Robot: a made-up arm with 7 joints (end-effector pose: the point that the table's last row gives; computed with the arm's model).
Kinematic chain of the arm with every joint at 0, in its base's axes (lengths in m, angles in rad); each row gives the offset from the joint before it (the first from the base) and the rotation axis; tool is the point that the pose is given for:
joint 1: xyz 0 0 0.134 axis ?
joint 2: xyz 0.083 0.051 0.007 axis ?
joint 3: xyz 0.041 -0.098 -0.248 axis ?
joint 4: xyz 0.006 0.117 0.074 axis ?
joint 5: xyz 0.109 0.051 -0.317 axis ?
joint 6: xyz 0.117 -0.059 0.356 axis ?
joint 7: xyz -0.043 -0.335 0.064 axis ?
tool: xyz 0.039 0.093 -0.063
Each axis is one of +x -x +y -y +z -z.
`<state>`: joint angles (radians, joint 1 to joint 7).
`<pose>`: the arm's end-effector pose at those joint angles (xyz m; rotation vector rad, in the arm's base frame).
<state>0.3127 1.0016 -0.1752 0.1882 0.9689 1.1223 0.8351</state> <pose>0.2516 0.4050 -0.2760 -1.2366 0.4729 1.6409</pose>
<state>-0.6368 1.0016 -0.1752 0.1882 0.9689 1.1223 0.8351</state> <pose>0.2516 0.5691 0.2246 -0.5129 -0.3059 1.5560</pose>
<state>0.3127 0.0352 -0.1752 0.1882 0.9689 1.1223 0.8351</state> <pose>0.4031 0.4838 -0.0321 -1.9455 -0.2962 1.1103</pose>
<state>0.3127 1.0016 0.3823 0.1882 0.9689 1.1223 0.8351</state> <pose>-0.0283 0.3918 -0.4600 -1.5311 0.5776 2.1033</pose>
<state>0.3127 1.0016 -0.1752 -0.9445 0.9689 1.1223 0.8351</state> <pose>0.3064 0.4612 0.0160 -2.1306 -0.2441 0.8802</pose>
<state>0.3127 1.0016 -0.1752 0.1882 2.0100 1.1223 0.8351</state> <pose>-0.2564 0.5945 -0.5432 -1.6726 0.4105 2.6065</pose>
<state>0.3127 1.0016 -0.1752 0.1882 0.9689 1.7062 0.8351</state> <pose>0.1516 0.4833 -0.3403 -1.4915 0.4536 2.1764</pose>
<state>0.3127 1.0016 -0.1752 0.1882 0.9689 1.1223 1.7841</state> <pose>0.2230 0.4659 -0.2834 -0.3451 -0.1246 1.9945</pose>
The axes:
joint 1: -x
joint 2: +y
joint 3: -x
joint 4: +y
joint 5: -x
joint 6: -x
joint 7: -y

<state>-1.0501 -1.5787 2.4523 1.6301 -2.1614 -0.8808 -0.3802</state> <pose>0.3614 0.3557 -0.3187 -1.1667 2.4807 1.4027</pose>
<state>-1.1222 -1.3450 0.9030 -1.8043 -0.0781 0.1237 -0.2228</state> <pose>0.0323 0.0458 0.1818 -0.8438 -2.0583 -1.1963</pose>
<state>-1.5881 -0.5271 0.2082 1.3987 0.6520 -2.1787 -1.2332</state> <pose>0.1477 0.4295 0.3867 -2.1878 -1.0867 -1.3008</pose>
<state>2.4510 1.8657 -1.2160 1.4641 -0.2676 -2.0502 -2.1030</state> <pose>-0.0080 0.0805 -0.0470 1.6358 -0.8661 0.5927</pose>
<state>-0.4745 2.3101 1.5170 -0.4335 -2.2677 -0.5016 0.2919</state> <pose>-0.6046 -0.3850 -0.1944 1.0787 2.2740 -0.8698</pose>
